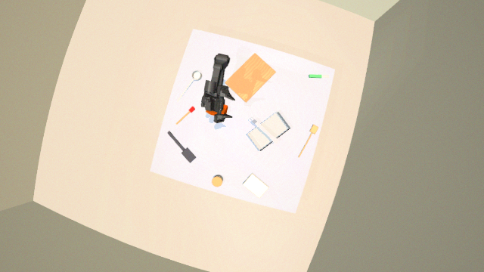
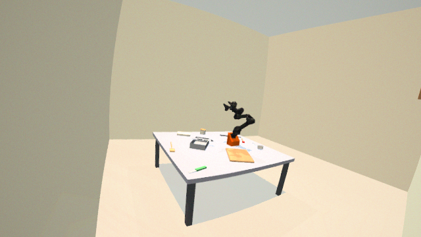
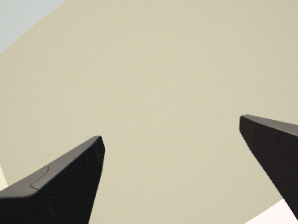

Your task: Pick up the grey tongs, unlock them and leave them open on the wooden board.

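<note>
Now: the roasting tin 48 cm below my gripper tip, 27 cm ahead of it and 1 cm to the right of it. From my gripper tip the other things lie so: red-tipped spatula 50 cm below, 41 cm behind, 6 cm to the right; then dark turner 51 cm below, 37 cm behind, 35 cm to the right; then wooden board 50 cm below, 37 cm to the left.
</note>
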